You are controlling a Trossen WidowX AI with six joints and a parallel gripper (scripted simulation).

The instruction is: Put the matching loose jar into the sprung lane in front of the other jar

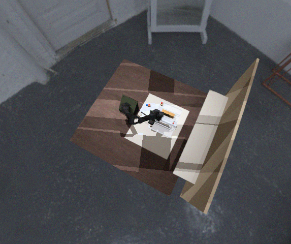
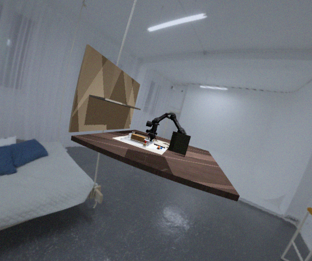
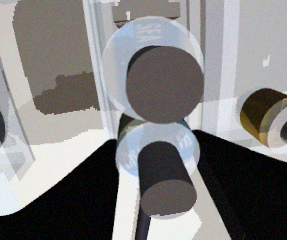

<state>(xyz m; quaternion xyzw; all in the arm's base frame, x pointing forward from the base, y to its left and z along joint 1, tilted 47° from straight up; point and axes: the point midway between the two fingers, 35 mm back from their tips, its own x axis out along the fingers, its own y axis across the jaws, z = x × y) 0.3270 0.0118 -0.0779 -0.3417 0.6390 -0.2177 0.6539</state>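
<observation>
My gripper tip is 110 mm past the thin black stick and 20 mm above it. Also, from my gripper tip: white lane fixture (140 mm ahead, 50 mm to the left, 10 mm below); white shelf (510 mm ahead, 40 mm to the left, 340 mm above).
</observation>
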